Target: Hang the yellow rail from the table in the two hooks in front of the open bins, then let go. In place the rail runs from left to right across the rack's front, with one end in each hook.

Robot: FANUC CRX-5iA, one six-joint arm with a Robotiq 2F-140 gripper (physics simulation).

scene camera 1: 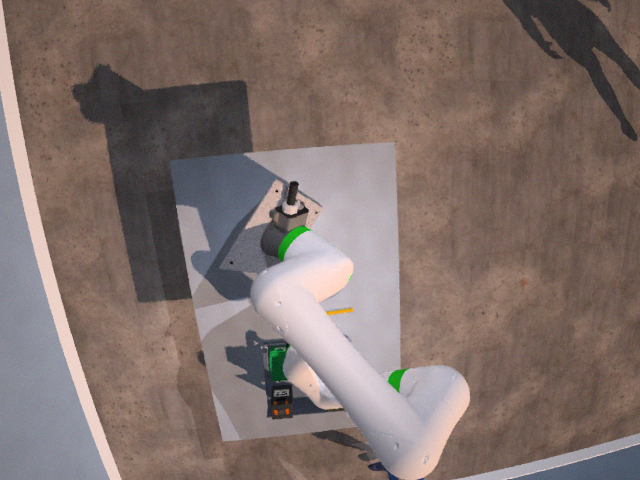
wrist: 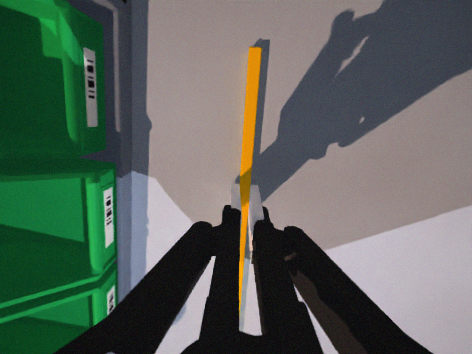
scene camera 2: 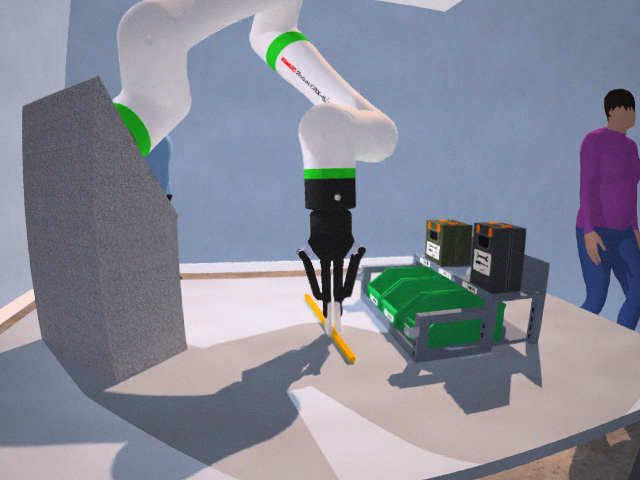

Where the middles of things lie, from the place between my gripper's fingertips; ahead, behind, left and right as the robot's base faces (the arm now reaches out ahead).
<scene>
Right now my hand is 20 mm past the yellow rail (wrist: 254, 60) and 60 mm to the right of it. Also, from my hand: dark box (scene camera 2: 498, 250): 310 mm ahead, 10 mm to the right, 160 mm above.
</scene>
